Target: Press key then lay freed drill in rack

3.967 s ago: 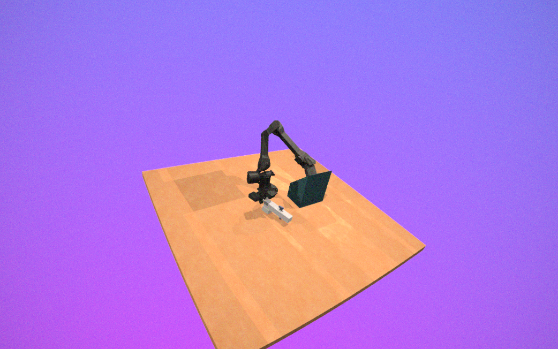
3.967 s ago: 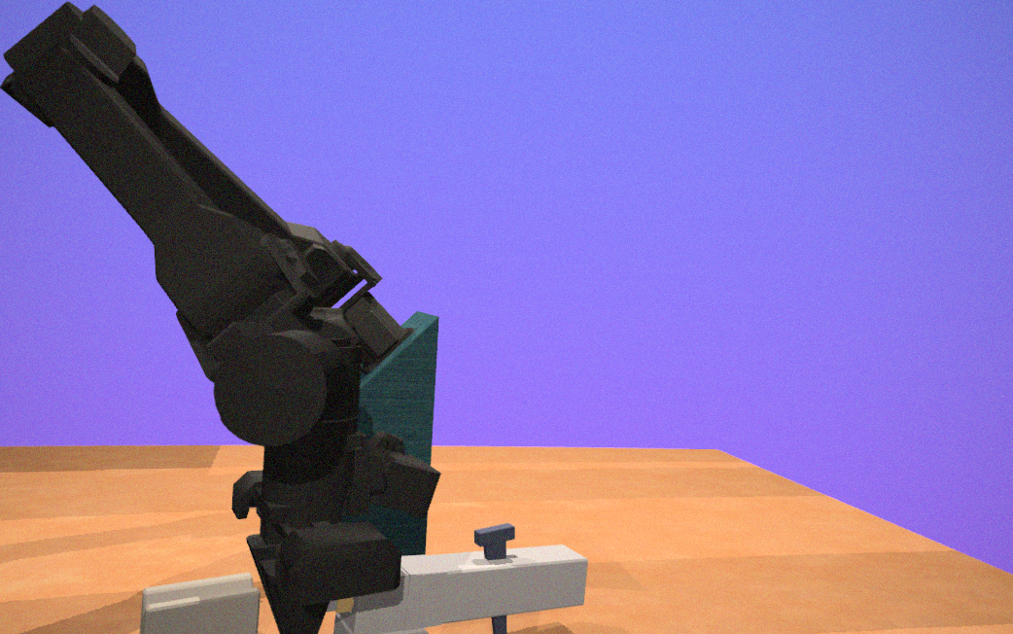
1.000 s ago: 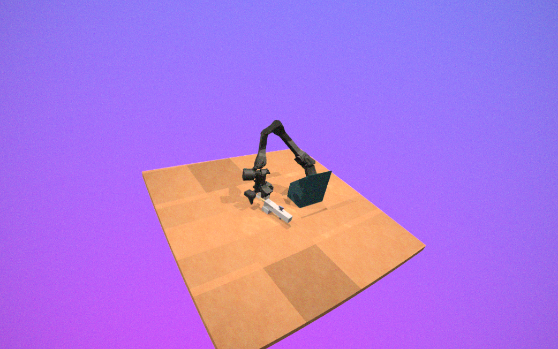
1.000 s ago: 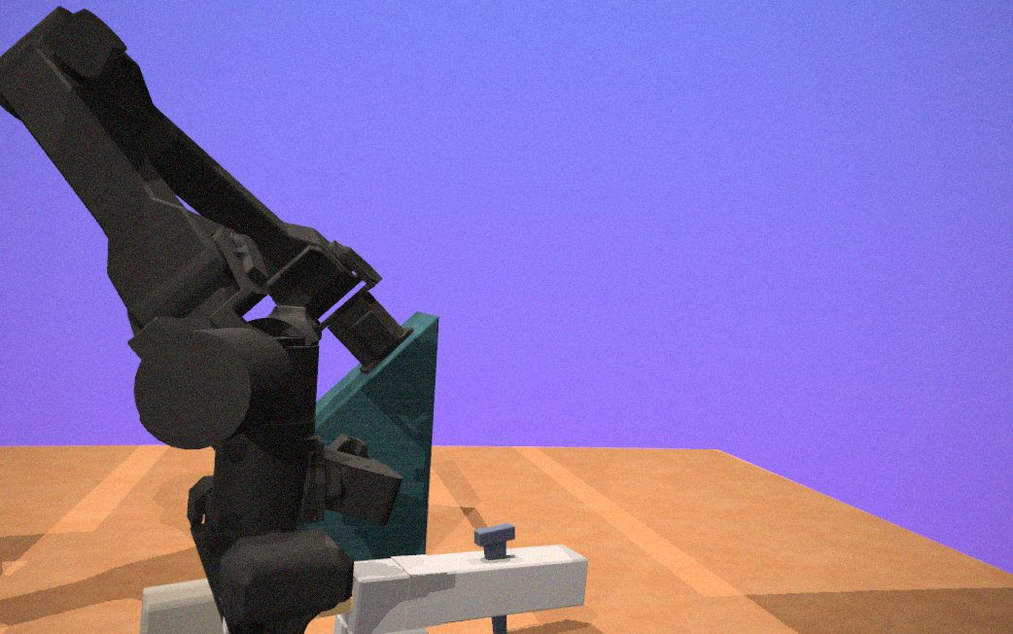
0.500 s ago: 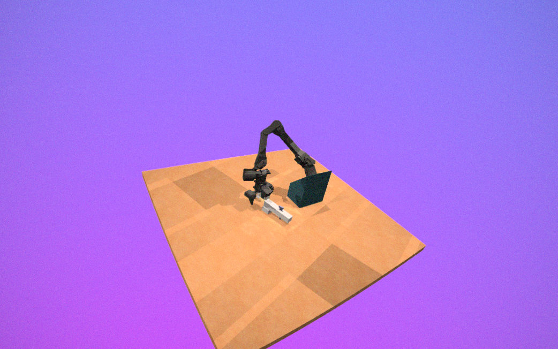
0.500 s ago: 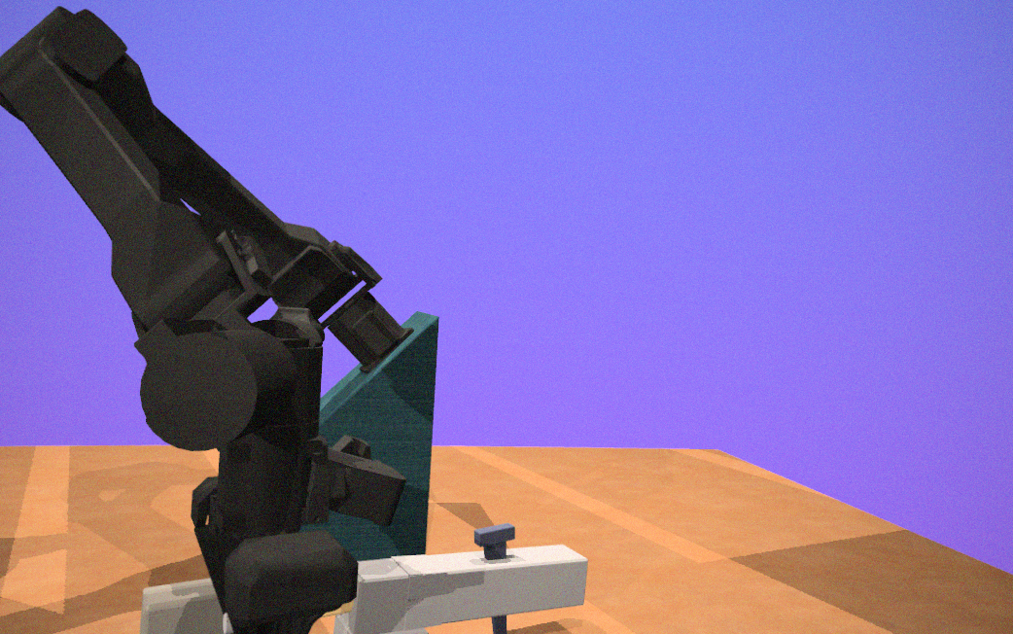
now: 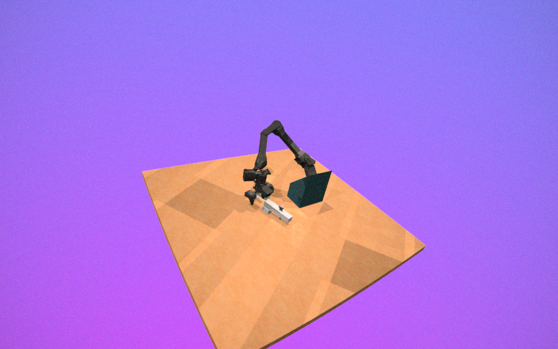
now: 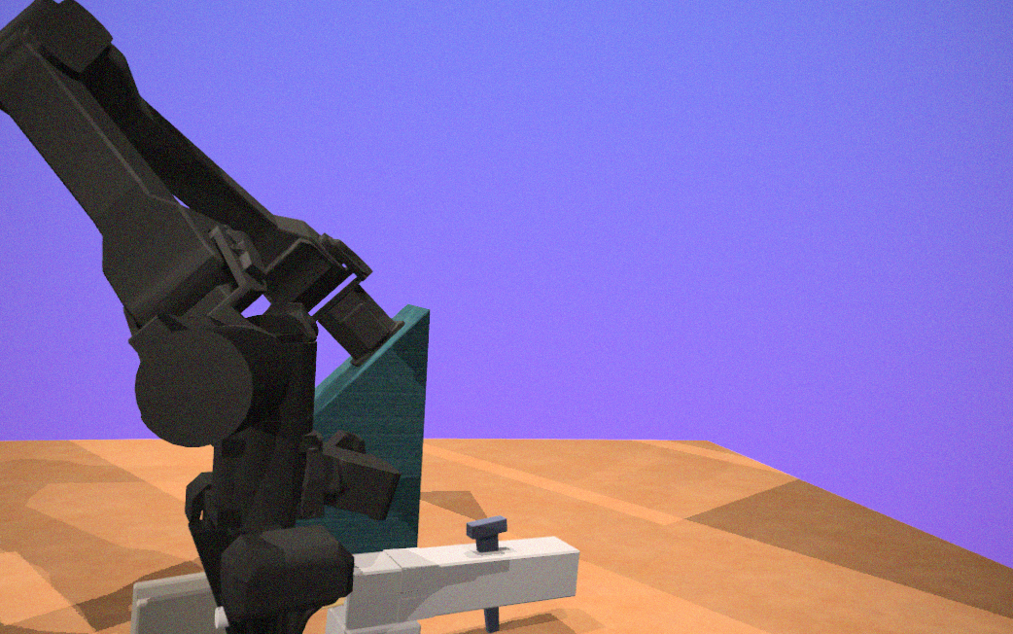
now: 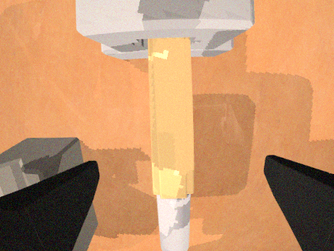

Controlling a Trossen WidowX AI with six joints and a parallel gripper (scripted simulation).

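My gripper tip is 10 mm past the drill, 40 mm to the right of it and 30 mm below it. Also, from my gripper tip: housing 40 mm behind, 140 mm to the left, 20 mm above; grey rack 70 mm behind, 40 mm to the right; dark blue t-shaped key 40 mm behind, 160 mm to the left, 40 mm above.
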